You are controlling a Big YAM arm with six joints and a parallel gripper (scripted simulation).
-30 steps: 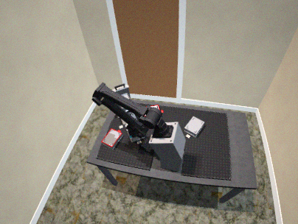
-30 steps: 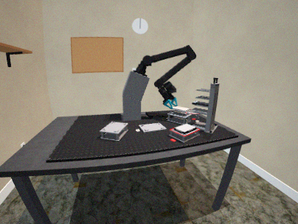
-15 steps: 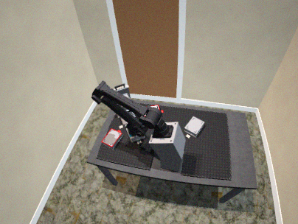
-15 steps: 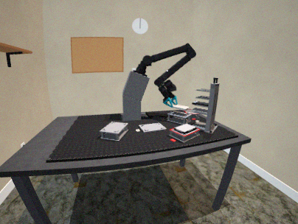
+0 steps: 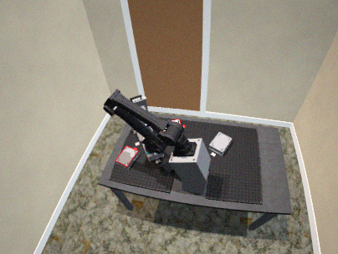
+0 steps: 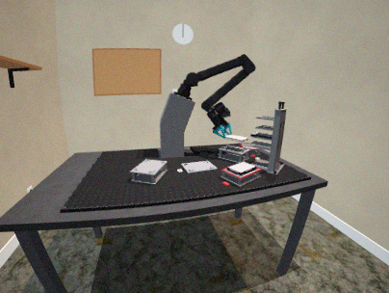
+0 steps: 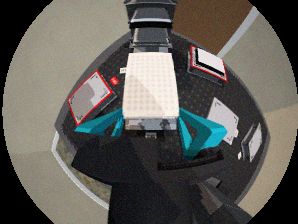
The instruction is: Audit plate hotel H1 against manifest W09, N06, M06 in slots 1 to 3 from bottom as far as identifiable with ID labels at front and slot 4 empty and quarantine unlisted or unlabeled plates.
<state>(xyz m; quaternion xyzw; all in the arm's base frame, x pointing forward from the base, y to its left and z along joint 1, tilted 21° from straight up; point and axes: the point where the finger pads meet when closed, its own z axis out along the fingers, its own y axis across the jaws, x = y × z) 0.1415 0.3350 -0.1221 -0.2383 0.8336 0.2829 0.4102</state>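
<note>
Now: the white well plate 40 mm to the left of my hand and 40 mm ahead of it.
</note>
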